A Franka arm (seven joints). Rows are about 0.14 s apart.
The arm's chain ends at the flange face. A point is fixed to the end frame.
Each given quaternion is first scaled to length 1.
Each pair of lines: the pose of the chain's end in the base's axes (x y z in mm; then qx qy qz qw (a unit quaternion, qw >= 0)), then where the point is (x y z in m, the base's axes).
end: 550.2, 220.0, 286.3, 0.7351, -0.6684, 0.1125, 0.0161
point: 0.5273 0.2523 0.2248
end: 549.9, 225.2, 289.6, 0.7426, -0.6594, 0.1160, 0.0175
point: 0.5263 0.2565 0.2278
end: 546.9, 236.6, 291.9, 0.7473, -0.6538, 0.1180, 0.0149
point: 0.5231 0.2675 0.2300
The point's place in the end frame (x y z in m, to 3 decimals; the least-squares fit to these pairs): -0.045 0.027 0.051
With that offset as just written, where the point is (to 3 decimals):
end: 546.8, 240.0, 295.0, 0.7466, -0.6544, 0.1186, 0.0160
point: 0.523 0.271 0.233
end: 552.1, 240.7, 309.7, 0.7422, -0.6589, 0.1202, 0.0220
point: 0.529 0.271 0.247
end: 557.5, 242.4, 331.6, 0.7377, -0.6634, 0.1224, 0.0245
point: 0.534 0.273 0.269
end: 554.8, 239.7, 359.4, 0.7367, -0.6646, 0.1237, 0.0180
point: 0.532 0.271 0.297
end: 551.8, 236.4, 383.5, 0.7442, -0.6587, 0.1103, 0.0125
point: 0.528 0.268 0.322
